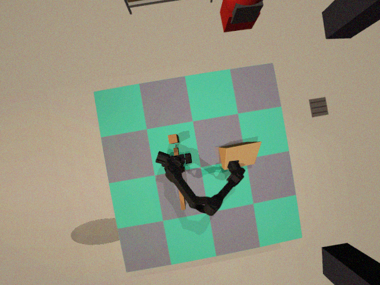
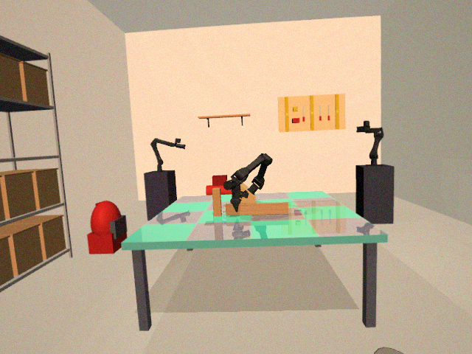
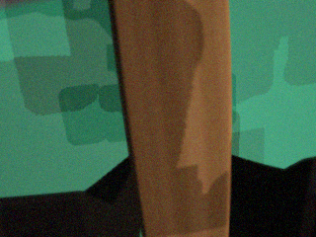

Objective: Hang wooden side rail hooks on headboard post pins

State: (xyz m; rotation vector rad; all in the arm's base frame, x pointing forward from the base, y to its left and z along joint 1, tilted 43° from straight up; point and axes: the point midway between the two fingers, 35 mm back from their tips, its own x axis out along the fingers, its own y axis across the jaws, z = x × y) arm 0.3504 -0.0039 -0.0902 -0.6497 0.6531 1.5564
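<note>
Now: the headboard post 130 mm to the right of my gripper tip and 70 mm above it.
</note>
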